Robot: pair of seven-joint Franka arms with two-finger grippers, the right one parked.
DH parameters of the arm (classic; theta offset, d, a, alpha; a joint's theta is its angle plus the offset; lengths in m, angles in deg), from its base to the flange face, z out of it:
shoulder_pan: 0 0.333 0 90
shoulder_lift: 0 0 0 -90
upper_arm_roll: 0 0.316 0.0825 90
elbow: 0 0 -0.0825 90
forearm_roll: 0 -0.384 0 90
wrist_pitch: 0 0 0.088 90
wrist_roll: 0 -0.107 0 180
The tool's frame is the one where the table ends.
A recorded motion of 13 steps. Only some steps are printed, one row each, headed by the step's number.
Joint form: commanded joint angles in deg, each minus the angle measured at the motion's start. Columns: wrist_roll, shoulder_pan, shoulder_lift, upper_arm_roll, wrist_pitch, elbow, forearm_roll.
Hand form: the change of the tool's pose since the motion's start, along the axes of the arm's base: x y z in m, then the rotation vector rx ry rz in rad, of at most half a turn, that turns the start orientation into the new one. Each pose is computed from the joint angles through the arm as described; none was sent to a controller.
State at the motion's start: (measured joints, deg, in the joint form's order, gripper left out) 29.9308 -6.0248 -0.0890 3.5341 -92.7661 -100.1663 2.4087
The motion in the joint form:
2: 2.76 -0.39 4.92 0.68 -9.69 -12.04 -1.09
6: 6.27 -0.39 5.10 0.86 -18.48 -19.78 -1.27
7: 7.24 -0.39 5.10 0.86 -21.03 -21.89 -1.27
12: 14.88 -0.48 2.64 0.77 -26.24 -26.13 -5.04
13: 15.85 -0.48 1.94 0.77 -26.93 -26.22 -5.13
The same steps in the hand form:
2: -0.0233 0.0070 -0.0396 0.0169 -0.0436 0.0536
6: -0.0300 0.0092 -0.0889 0.0252 -0.0632 0.1199
7: -0.0326 0.0093 -0.1023 0.0265 -0.0704 0.1376
12: -0.0361 0.0110 -0.1505 0.1009 -0.0516 0.2305
13: -0.0344 0.0109 -0.1565 0.1048 -0.0503 0.2459

